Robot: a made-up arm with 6 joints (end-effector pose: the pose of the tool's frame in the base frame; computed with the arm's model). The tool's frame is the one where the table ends. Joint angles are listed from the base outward.
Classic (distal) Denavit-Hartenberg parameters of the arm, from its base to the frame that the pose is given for. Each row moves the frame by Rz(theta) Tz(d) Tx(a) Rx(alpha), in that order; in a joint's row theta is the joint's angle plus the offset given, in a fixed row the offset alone. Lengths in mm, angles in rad.
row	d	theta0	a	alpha
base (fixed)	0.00	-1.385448	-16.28	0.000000
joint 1	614.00	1.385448	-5.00	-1.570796
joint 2	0.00	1.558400	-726.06	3.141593
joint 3	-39.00	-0.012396	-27.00	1.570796
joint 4	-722.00	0.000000	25.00	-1.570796
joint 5	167.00	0.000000	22.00	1.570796
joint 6	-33.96	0.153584	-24.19	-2.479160
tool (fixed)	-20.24	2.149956	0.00	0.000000
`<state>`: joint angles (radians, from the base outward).
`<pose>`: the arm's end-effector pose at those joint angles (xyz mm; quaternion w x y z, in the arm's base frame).
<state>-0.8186 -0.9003 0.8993 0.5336 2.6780 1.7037</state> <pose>-647.0 590.2 1736.4 0.2322 0.7239 0.6487 0.0362</pose>
Working (the frame after each row of the table, in the pose's form):
after base (fixed): -3.0 16.0 0.0 0.7695 0.0000 0.0000 -0.6386
after joint 1: -6.4 19.7 614.0 0.6487 -0.6487 0.2814 -0.2814
after joint 2: -398.9 439.1 1058.1 0.5230 0.7048 -0.0567 -0.4759
after joint 3: -388.4 484.9 1051.9 0.0454 0.9114 -0.3954 0.1047
after joint 4: -495.2 580.5 1760.0 0.5594 0.5365 -0.5195 -0.3597
after joint 5: -662.2 563.2 1746.5 0.6088 0.0680 -0.1270 0.7802
after joint 6: -639.8 584.4 1718.4 0.1423 -0.2262 0.9453 -0.1870

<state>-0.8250 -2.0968 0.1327 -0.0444 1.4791 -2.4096</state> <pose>-859.2 715.9 830.4 0.0075 -0.2747 0.6637 0.6957</pose>
Working (the frame after each row of the table, in the pose's form):
after base (fixed): -3.0 16.0 0.0 0.7695 0.0000 0.0000 -0.6386
after joint 1: -6.4 19.7 614.0 0.6478 -0.6478 0.2835 -0.2835
after joint 2: -429.4 477.6 241.7 0.6999 0.5491 -0.4456 -0.1010
after joint 3: -415.2 519.7 225.2 0.1297 0.8669 -0.3794 0.2963
after joint 4: -700.9 830.6 811.4 0.7151 0.5225 -0.4620 -0.0471
after joint 5: -827.4 721.8 834.5 0.3433 0.4488 -0.1742 0.8065
after joint 6: -866.7 734.7 829.7 0.6155 -0.7145 0.0741 0.3244

